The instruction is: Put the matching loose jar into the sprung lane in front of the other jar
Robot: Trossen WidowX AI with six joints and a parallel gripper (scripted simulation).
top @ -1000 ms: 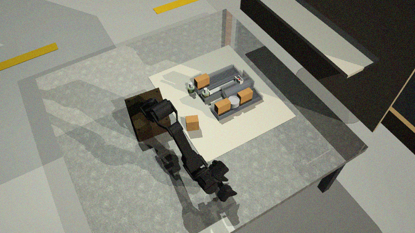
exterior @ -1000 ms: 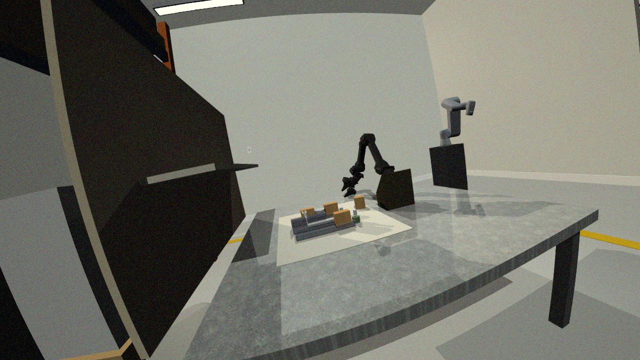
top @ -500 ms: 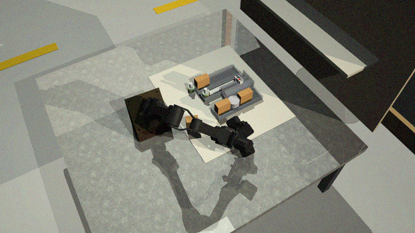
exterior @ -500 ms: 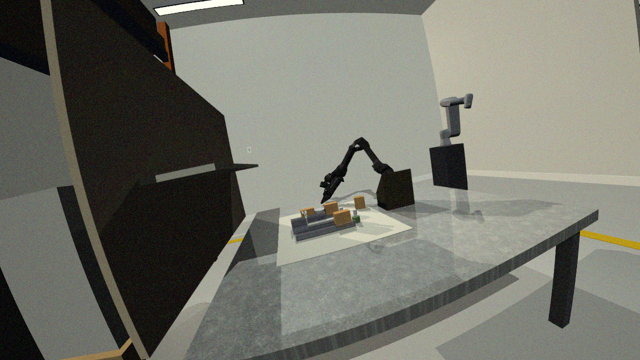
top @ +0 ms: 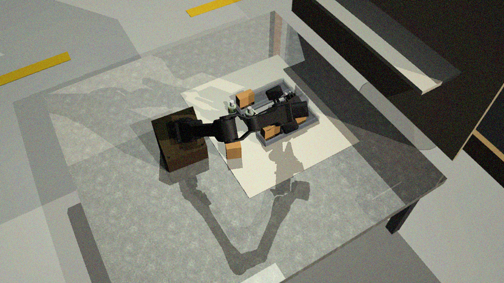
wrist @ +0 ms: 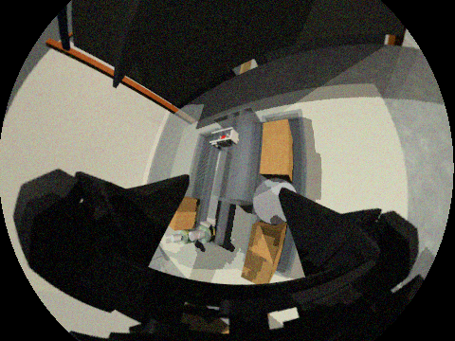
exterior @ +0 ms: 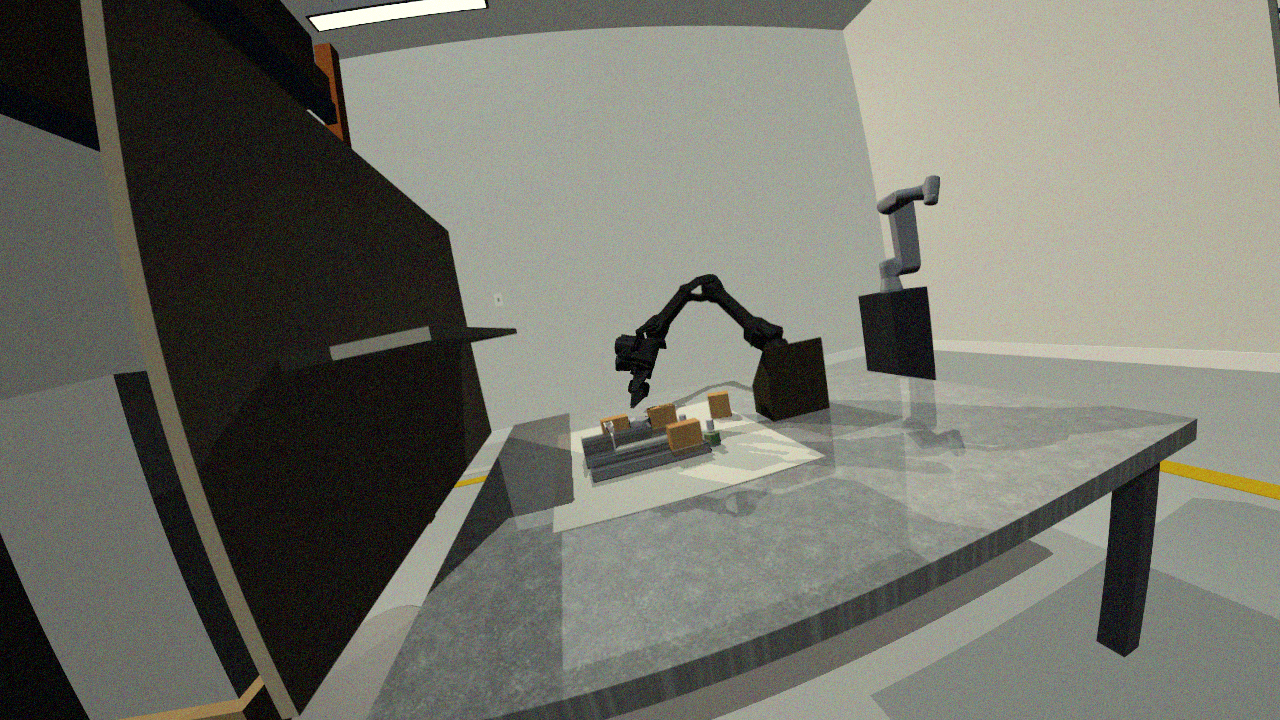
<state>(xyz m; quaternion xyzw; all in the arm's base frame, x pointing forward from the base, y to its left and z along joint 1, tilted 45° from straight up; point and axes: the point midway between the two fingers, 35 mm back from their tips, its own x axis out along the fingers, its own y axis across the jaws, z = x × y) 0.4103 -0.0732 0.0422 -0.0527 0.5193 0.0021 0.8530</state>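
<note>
The grey cylinder lies 1 cm behind my gripper tip, 2 cm to the right of it and 9 cm below it. Round my gripper tip: grey lane tray: 4 cm ahead, 8 cm to the left, 10 cm below.
</note>
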